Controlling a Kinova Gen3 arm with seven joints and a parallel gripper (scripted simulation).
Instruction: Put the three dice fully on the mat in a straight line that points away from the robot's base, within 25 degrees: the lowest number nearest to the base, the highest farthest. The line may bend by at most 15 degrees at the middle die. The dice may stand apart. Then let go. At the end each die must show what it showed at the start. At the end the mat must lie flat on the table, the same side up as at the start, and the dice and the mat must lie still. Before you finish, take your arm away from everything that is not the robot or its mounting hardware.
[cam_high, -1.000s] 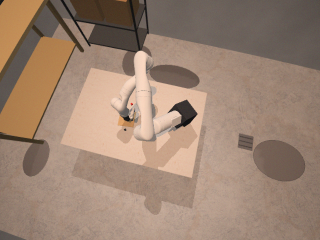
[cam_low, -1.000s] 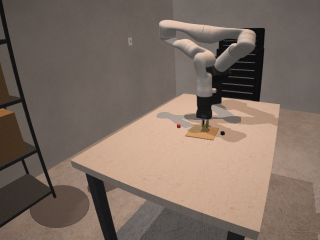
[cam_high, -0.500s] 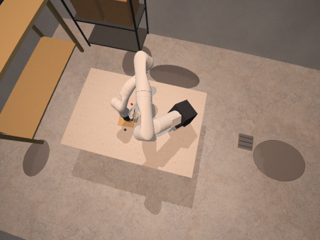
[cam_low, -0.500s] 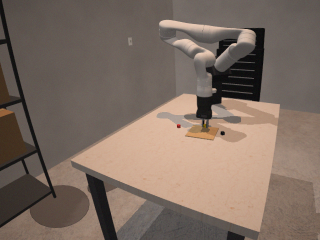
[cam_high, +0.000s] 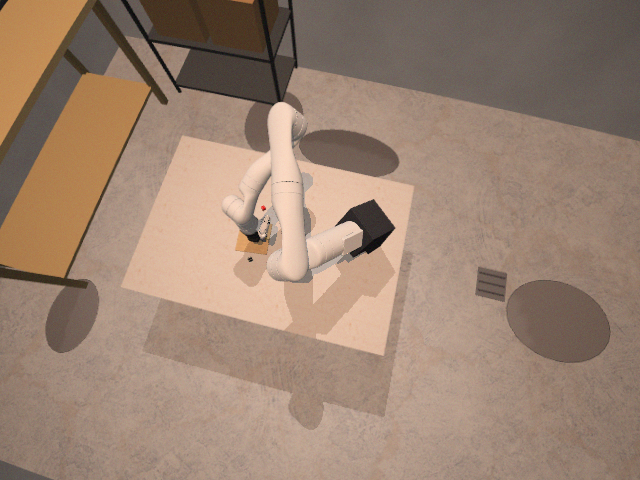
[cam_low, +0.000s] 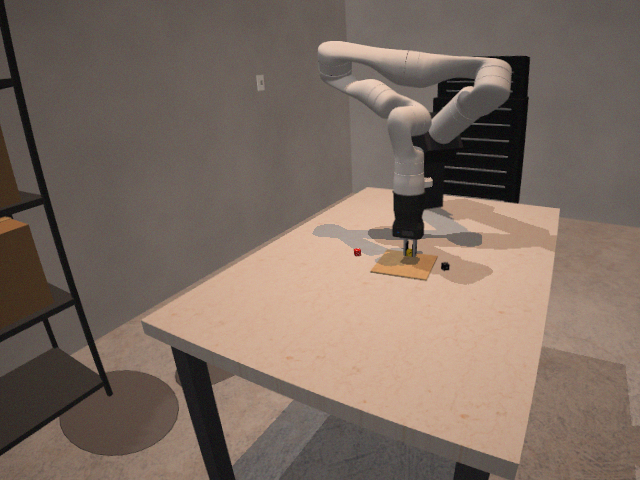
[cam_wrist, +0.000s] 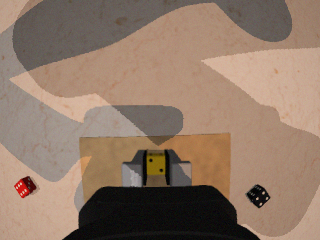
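The yellow die is 10 mm below my hand. Round my hand: tan mat 40 mm ahead, 20 mm to the left, 20 mm below; then black die 10 mm behind, 110 mm to the left, 20 mm below; then red die 90 mm ahead, 110 mm to the right, 20 mm below.
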